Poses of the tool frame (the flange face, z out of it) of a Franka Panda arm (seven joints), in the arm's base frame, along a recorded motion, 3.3 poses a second.
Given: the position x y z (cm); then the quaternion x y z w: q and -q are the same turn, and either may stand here.
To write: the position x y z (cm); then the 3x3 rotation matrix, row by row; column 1 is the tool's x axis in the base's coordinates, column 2 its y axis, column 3 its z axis. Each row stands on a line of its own. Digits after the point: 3 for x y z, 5 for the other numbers.
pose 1, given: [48.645, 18.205, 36.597, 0.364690, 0.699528, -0.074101, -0.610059]
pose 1, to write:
48.645, 18.205, 36.597
0.01034, 0.41981, -0.90755
0.60063, 0.72302, 0.34129
0.79946, -0.54864, -0.24467

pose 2, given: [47.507, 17.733, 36.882, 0.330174, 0.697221, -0.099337, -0.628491]
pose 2, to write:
47.507, 17.733, 36.882
0.00803, 0.33554, -0.94199
0.58527, 0.76223, 0.27650
0.81080, -0.55354, -0.19026

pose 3, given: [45.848, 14.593, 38.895, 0.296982, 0.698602, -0.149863, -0.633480]
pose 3, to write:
45.848, 14.593, 38.895
-0.02101, 0.22507, -0.97412
0.60482, 0.77869, 0.16688
0.79609, -0.58565, -0.15249

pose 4, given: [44.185, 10.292, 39.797, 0.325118, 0.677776, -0.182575, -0.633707]
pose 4, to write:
44.185, 10.292, 39.797
0.01457, 0.20932, -0.97774
0.67211, 0.72193, 0.16457
0.74031, -0.65955, -0.13016

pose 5, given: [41.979, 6.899, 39.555, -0.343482, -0.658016, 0.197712, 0.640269]
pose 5, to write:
41.979, 6.899, 39.555
0.05585, 0.19886, -0.97844
0.70521, 0.68586, 0.17965
0.70679, -0.70004, -0.10193

